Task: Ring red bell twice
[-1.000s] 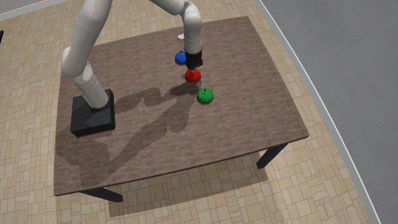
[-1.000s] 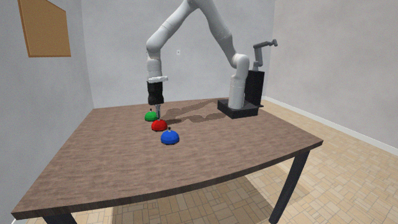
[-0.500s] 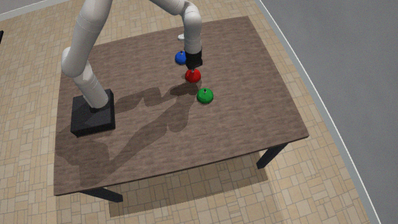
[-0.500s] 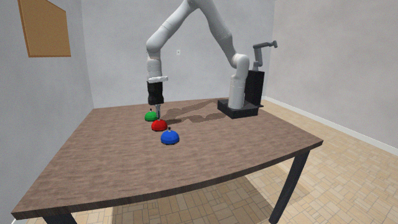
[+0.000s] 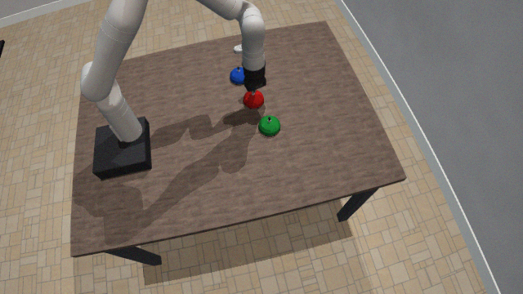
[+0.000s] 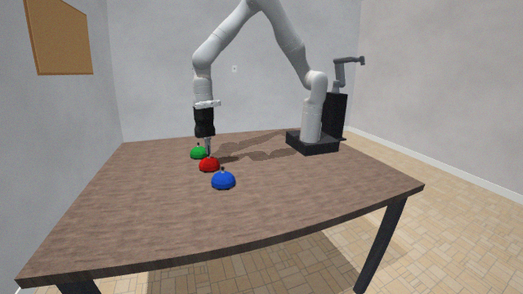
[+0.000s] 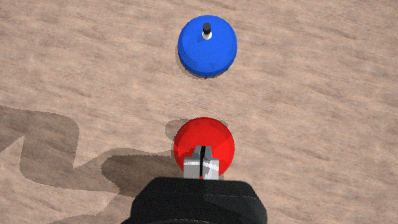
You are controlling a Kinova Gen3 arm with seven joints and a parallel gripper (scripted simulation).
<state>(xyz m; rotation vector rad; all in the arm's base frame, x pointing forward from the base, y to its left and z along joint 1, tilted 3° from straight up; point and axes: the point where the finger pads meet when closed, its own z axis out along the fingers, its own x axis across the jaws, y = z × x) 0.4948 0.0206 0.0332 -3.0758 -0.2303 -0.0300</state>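
The red bell is 4 cm below my hand. From my hand the other things lie so: green bell (2 cm ahead, 14 cm to the right, 4 cm below); then blue bell (2 cm behind, 14 cm to the left, 4 cm below).
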